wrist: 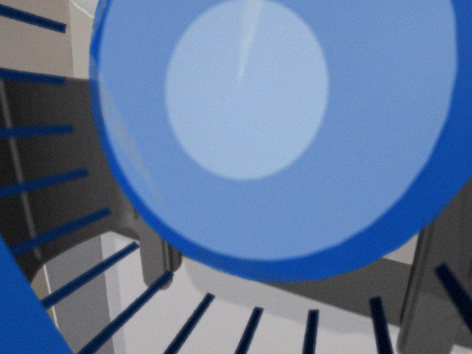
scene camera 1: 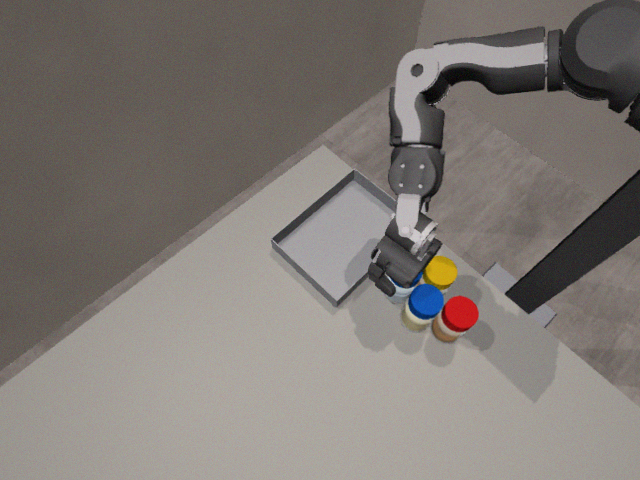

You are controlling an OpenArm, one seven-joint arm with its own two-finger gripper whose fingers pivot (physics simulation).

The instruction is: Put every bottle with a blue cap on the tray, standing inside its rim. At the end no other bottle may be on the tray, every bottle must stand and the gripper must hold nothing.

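Note:
A bottle with a blue cap (scene camera 1: 408, 279) (wrist: 245, 90) stands beside the tray, partly hidden under my gripper; its cap fills most of the wrist view. My gripper (scene camera 1: 394, 287) (wrist: 294, 315) is shut on this bottle, one finger on each side; one finger is hidden in the scene view. A second blue-capped bottle (scene camera 1: 425, 301), with a pale yellow body, stands close by. The grey tray (scene camera 1: 305, 273) (wrist: 75, 265) lies to the left, and no bottle shows on its visible floor; the arm hides its right part.
A yellow-capped bottle (scene camera 1: 440, 271) stands right beside the gripper, towards the table edge. A red-capped bottle (scene camera 1: 459, 314) with a brown body stands beside the second blue-capped one. The bottles are close together. The tray's rim is low. Blue bars and a blue patch cross the wrist view.

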